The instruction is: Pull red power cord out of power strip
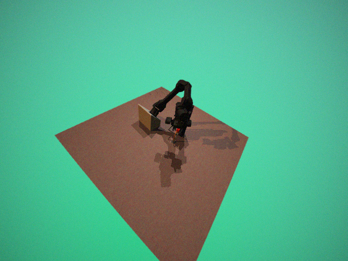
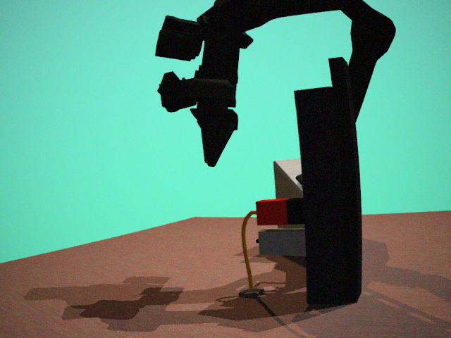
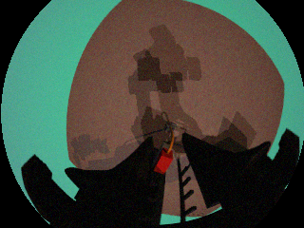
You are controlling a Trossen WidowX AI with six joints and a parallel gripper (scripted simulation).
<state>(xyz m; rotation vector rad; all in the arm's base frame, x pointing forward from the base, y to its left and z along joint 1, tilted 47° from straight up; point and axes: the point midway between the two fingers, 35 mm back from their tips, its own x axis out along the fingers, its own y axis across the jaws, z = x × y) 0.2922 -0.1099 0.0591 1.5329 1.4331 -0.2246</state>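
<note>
Now: the red plug 40 mm behind my gripper tip, 100 mm to the left of it and 60 mm below it. From my gripper tip the other things lie so: black power strip 40 mm behind, 170 mm to the left, 60 mm below.
</note>
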